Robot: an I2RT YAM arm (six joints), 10 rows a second.
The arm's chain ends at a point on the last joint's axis. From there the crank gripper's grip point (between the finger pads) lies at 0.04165 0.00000 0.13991 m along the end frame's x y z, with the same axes.
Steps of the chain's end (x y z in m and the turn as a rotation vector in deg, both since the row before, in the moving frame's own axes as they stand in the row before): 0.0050 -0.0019 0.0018 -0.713 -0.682 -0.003; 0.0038 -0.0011 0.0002 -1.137 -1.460 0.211; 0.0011 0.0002 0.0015 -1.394 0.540 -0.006; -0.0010 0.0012 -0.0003 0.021 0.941 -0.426; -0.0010 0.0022 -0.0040 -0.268 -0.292 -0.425; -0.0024 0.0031 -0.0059 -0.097 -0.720 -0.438
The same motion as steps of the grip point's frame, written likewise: 0.0033 -0.0002 0.0023 -0.713 -0.682 -0.003; 0.0002 0.0018 0.0012 -1.137 -1.460 0.211; 0.0024 0.0036 0.0011 -1.394 0.540 -0.006; 0.0013 0.0008 -0.0010 0.021 0.941 -0.426; -0.0017 0.0025 -0.0038 -0.268 -0.292 -0.425; -0.0042 0.0030 -0.0054 -0.097 -0.720 -0.438
